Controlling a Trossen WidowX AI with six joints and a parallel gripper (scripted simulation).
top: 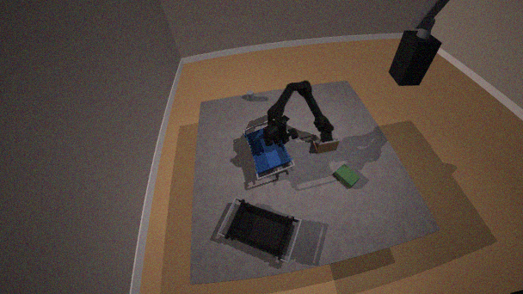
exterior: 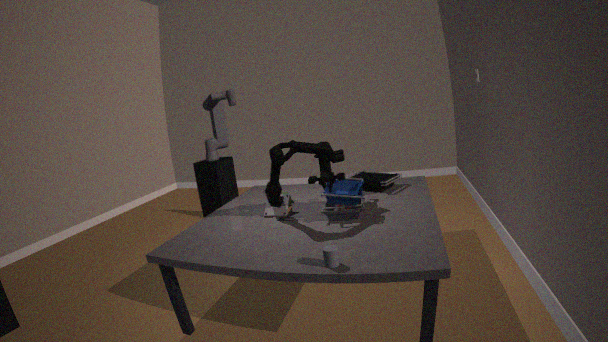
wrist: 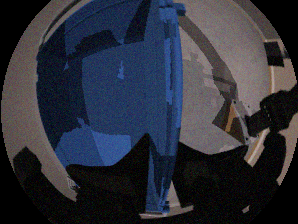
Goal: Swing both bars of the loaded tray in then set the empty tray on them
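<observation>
My gripper tip is 8 cm short of the blue tray, 2 cm to the right of it and 2 cm below it. Round my gripper tip: green block 37 cm behind, 19 cm to the left, 8 cm below.
</observation>
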